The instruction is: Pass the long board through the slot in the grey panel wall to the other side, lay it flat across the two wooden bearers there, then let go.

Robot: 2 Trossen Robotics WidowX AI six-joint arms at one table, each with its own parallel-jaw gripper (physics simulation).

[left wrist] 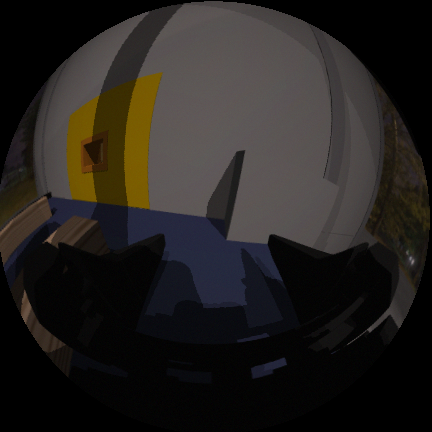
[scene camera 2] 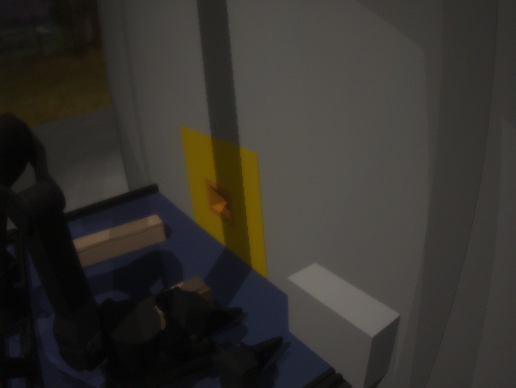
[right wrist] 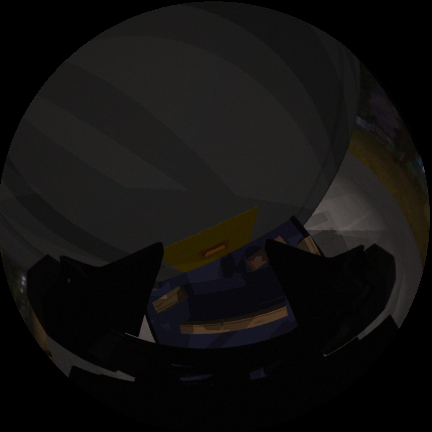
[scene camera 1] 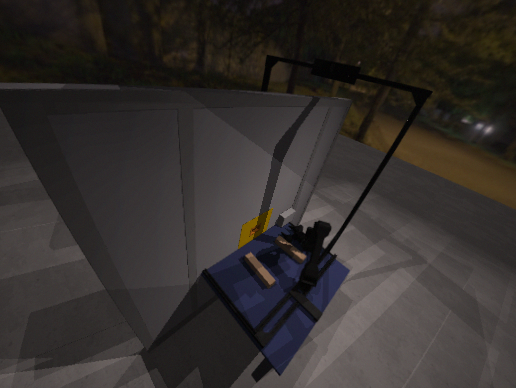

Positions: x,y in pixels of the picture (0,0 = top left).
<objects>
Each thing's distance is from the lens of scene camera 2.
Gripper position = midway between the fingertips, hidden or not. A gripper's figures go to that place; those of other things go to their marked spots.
my left gripper (scene camera 2: pixel 260 324): 52 cm
slot (scene camera 2: pixel 219 198): 73 cm
grey block (scene camera 2: pixel 354 333): 42 cm
The marked spots on the grey block and the slot are 42 cm apart.
</objects>
